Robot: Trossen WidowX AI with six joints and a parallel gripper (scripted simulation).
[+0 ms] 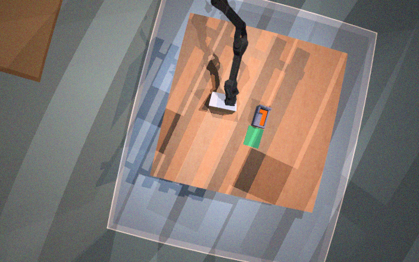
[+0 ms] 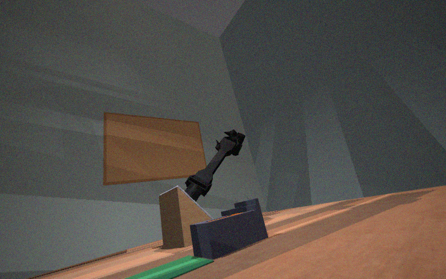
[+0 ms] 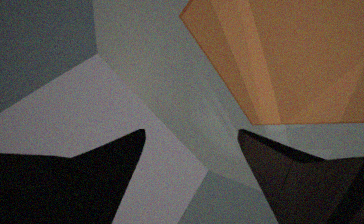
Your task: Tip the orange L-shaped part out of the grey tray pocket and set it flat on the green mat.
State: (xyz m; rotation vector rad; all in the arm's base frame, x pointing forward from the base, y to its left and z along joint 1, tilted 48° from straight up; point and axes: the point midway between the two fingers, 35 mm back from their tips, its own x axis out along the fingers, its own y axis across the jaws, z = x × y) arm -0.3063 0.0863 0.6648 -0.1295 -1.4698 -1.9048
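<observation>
My gripper tip is now 530 mm short of the orange L-shaped part, 600 mm to the left of it and 530 mm above it. Also, from my gripper tip: green mat 500 mm ahead, 760 mm to the right, 590 mm below.
</observation>
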